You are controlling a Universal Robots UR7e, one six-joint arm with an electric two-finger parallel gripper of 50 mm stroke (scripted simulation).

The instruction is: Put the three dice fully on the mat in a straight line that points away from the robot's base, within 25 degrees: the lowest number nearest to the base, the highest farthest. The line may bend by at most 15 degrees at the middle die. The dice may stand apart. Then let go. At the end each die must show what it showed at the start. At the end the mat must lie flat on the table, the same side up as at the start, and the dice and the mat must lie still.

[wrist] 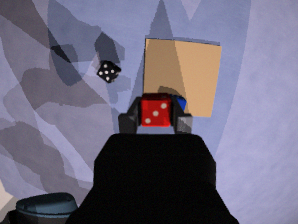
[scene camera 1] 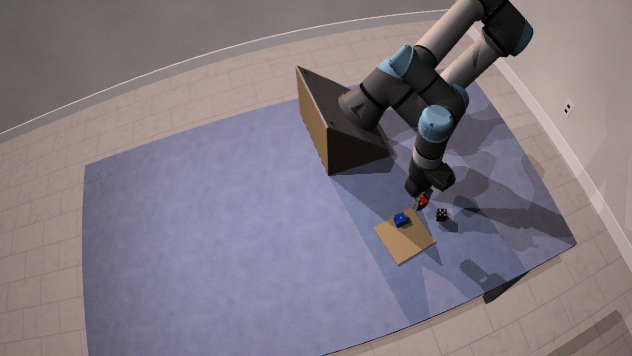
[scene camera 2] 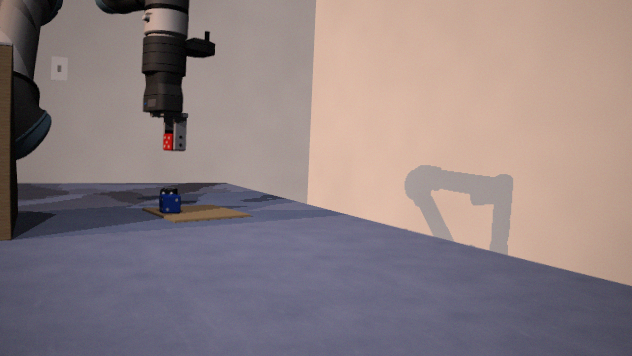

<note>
In view: my gripper (scene camera 2: pixel 174 149), a red die (wrist: pixel 155 107) and a tan mat (scene camera 1: pixel 404 242).
The tan mat shows as well in the wrist view (wrist: pixel 187 69) and in scene camera 2 (scene camera 2: pixel 191 213). My gripper shows as well in the wrist view (wrist: pixel 155 105).
</note>
